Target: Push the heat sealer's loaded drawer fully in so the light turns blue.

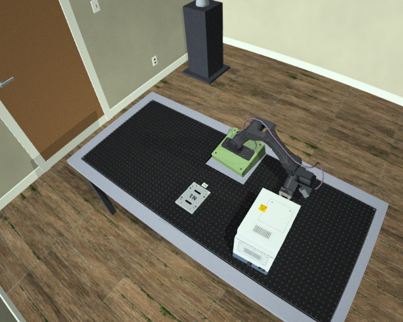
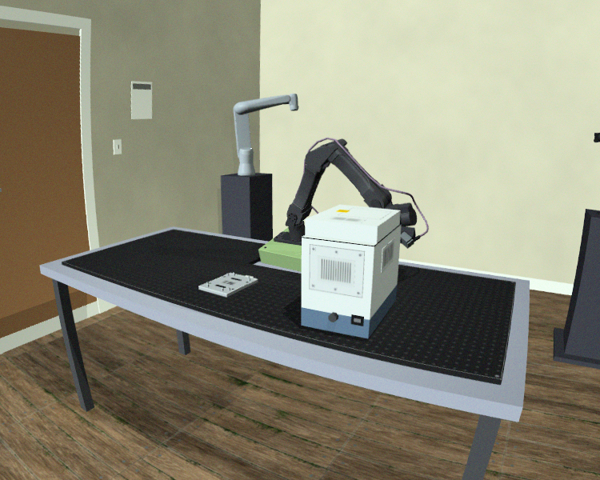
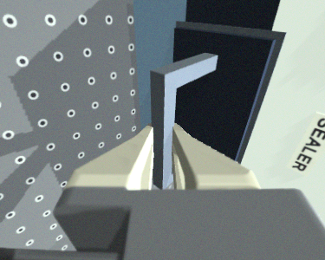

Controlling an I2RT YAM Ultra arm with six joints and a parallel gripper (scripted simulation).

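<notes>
The sealer drawer is 110 mm ahead of my hand, 10 mm to the left of it and 10 mm below it.
</notes>
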